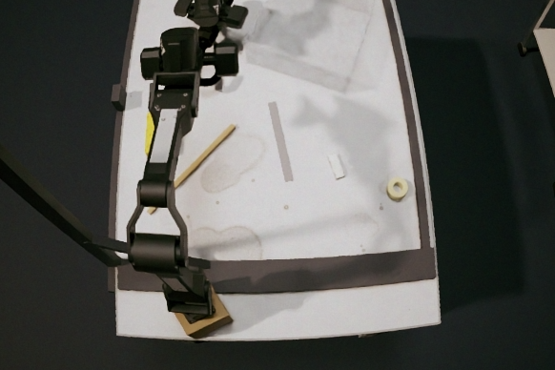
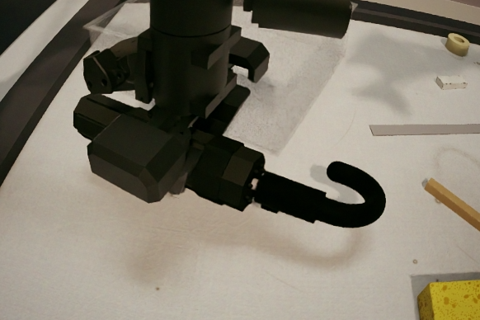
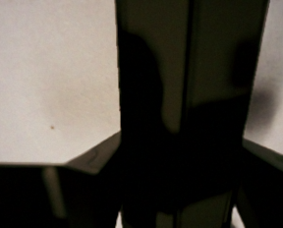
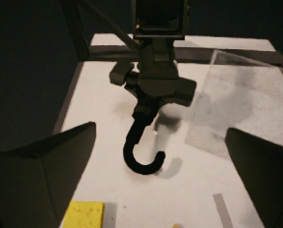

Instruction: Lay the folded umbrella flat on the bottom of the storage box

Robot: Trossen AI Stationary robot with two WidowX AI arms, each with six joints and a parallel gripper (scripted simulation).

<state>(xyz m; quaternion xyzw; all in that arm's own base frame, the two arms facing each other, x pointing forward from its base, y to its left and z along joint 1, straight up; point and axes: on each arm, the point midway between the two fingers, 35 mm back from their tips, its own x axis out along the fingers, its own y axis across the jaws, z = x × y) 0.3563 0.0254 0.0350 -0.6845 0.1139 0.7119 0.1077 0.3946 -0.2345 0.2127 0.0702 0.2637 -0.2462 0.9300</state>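
Right now my left hand is 260 mm short of the clear storage box and 40 mm above it. Round my left hand: wooden stick 40 mm behind, 370 mm to the right, 80 mm below; then folded black umbrella 10 mm ahead, 20 mm to the right, 20 mm below; then grey strip 170 mm ahead, 300 mm to the right, 90 mm below.
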